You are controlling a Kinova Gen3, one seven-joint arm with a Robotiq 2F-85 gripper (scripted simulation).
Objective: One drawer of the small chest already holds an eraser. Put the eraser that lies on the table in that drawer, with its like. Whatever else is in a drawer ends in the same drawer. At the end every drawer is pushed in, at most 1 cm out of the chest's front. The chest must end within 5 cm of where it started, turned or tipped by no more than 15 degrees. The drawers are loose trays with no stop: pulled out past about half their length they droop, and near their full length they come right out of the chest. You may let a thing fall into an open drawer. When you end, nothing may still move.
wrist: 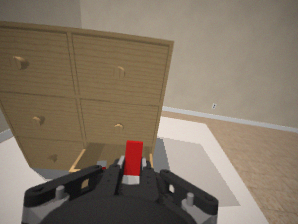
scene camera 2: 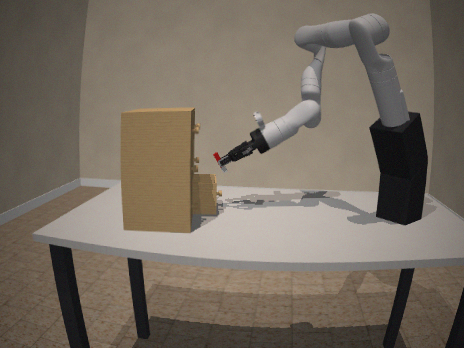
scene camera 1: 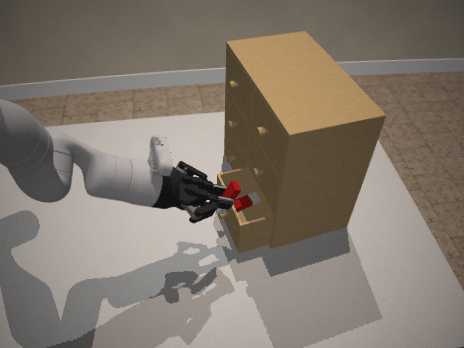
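Note:
My gripper (scene camera 1: pixel 230 198), (scene camera 2: pixel 218 163), (wrist: pixel 132 163). Wooden chest (scene camera 1: pixel 332 126), (scene camera 2: pixel 155 146). Drawer (scene camera 2: pixel 204 189). Drawer (wrist: pixel 40 152). Drawer (scene camera 1: pixel 236 122).

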